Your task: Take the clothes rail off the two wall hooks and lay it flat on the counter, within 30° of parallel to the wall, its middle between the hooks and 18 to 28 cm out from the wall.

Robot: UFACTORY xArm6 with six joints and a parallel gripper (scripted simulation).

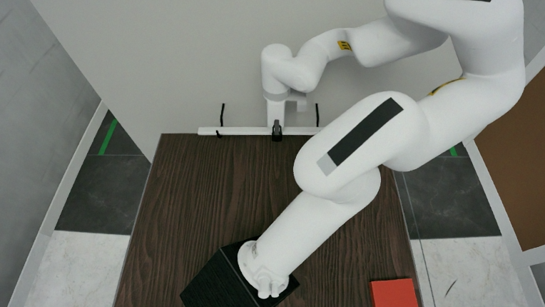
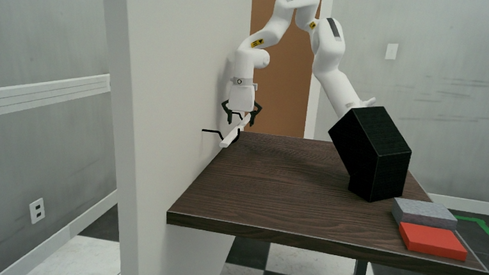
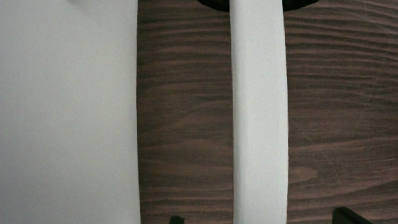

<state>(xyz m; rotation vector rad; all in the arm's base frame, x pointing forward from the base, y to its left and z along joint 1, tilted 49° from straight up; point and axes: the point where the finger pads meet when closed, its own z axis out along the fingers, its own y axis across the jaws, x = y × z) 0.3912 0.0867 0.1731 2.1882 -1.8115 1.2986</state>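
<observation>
The white clothes rail lies 2 cm below my hand. Round my hand: white wall (13 cm ahead, 2 cm to the left, 26 cm above); then grey block (61 cm behind, 32 cm to the left, 14 cm below).
</observation>
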